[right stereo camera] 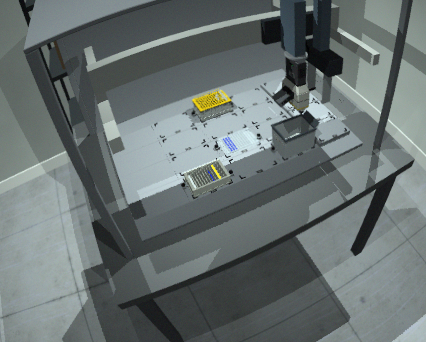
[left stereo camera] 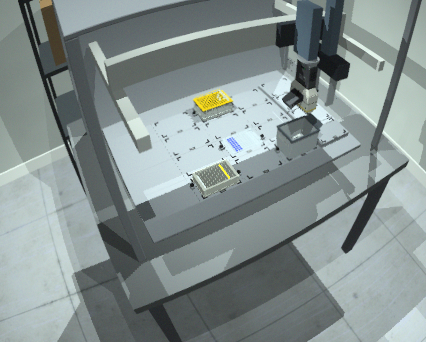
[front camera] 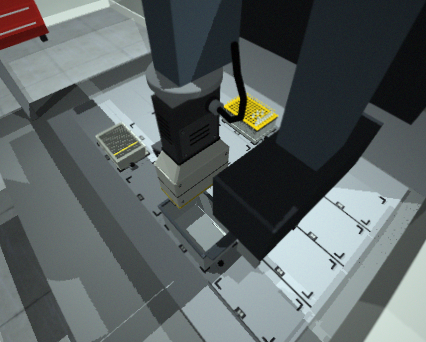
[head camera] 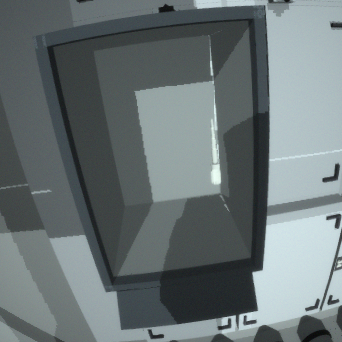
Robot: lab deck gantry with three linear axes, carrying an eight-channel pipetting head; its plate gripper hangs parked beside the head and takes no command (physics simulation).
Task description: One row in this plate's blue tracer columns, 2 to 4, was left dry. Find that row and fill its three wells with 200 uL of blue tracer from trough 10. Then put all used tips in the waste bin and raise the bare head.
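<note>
The pipetting head (front camera: 192,175) (left stereo camera: 308,97) (right stereo camera: 298,95) hangs above the waste bin (front camera: 218,251) (head camera: 71,150) (left stereo camera: 297,146) (right stereo camera: 294,145). No tip shows below it. In the head view a pale slender tip (head camera: 215,172) lies inside the bin along its right wall. The plate (left stereo camera: 252,140) (right stereo camera: 245,139) has blue wells near its left end; single rows are too small to tell. The trough block (front camera: 121,145) (left stereo camera: 216,177) (right stereo camera: 207,177) shows a yellow stripe and, in the right stereo view, a blue one. The parked plate gripper (left stereo camera: 291,99) (right stereo camera: 283,96) is dark; its fingers are unclear.
A yellow tip rack (front camera: 251,112) (left stereo camera: 213,101) (right stereo camera: 212,101) stands at the back of the deck. The black gantry carriage (front camera: 255,200) (left stereo camera: 334,66) (right stereo camera: 325,61) is close beside the head. Dark positioning knobs stand beside the labware.
</note>
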